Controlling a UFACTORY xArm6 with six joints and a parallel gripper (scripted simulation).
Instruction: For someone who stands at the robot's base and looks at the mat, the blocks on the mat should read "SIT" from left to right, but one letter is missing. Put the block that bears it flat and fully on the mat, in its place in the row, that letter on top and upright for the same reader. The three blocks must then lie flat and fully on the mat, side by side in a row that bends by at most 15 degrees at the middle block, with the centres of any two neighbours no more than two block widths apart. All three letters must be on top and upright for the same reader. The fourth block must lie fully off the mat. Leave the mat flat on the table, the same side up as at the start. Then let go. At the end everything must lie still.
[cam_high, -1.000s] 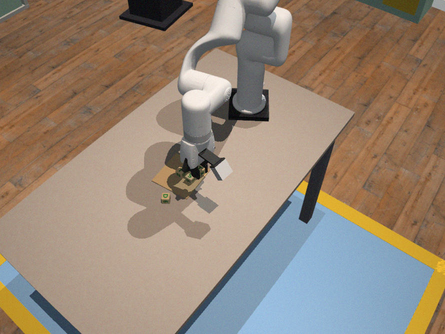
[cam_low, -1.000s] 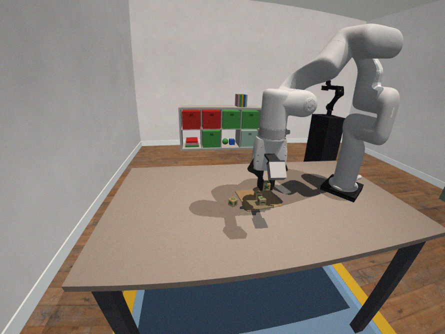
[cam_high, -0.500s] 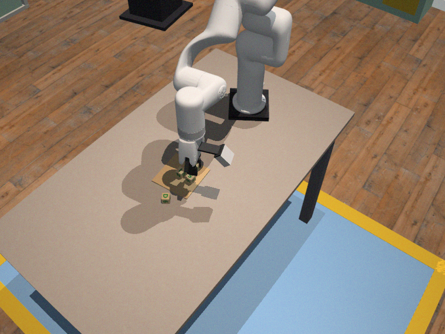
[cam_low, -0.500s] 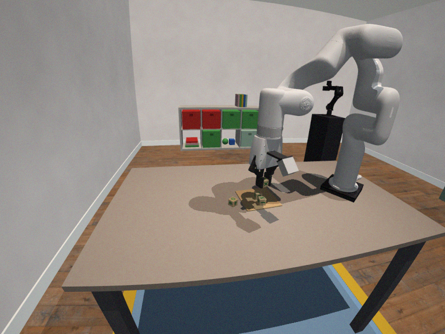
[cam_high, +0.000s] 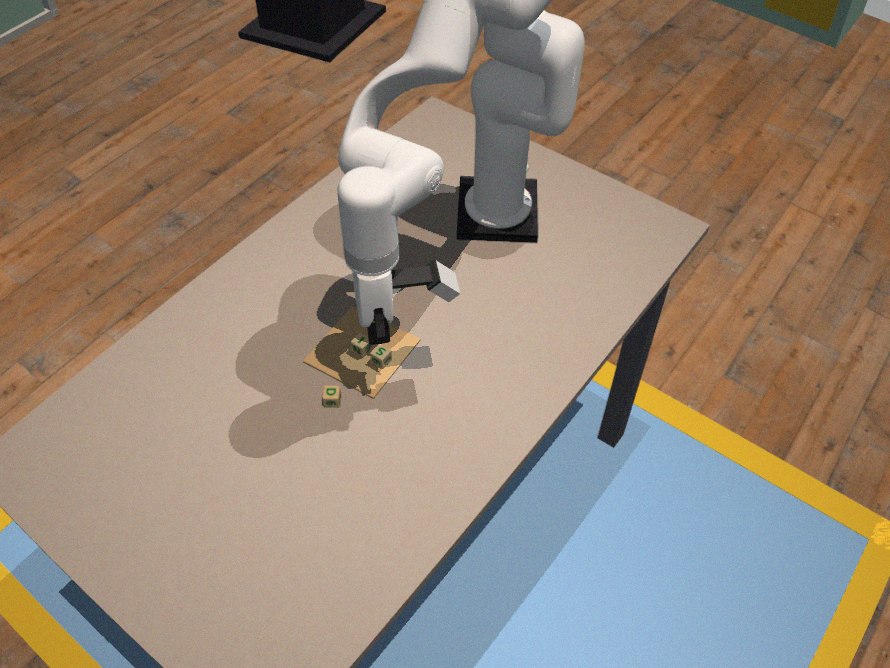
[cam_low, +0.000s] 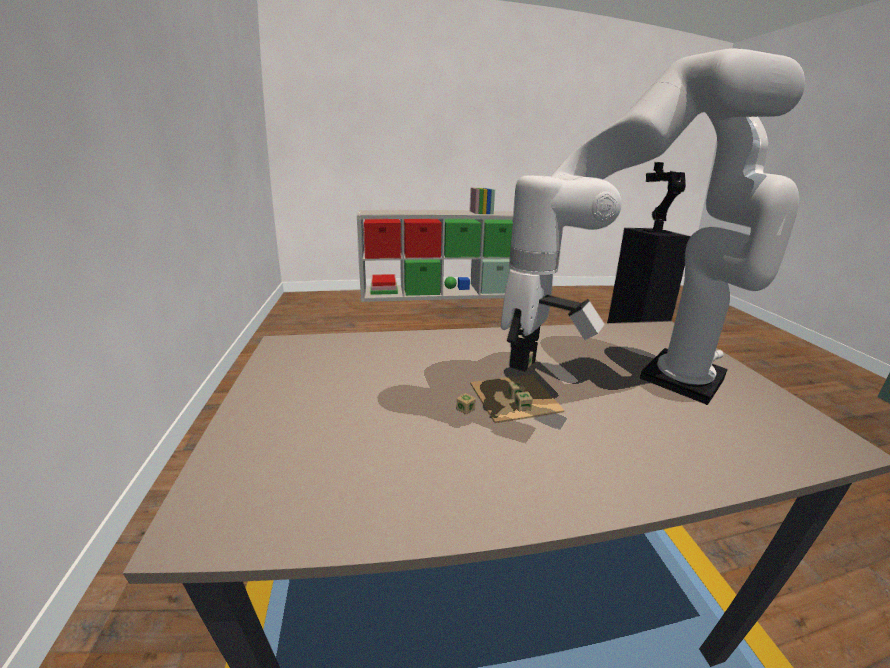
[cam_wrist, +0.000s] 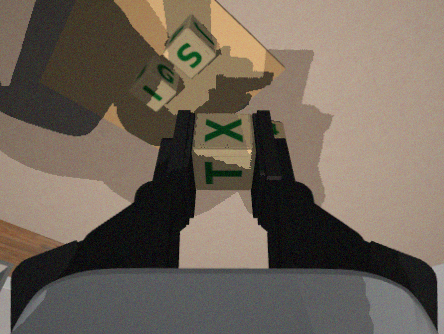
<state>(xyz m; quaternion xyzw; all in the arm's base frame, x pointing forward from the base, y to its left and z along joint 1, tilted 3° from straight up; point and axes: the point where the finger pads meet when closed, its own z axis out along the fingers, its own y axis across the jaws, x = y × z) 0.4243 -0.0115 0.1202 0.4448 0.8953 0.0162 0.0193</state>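
Right now my hand is 110 mm above the I block, 50 mm to the left of it and 30 mm past it. From my hand the other things lie so: T block 10 mm below; then S block 110 mm below, 20 mm behind, 10 mm to the right; then tan mat 120 mm below, 50 mm to the right, 30 mm behind.
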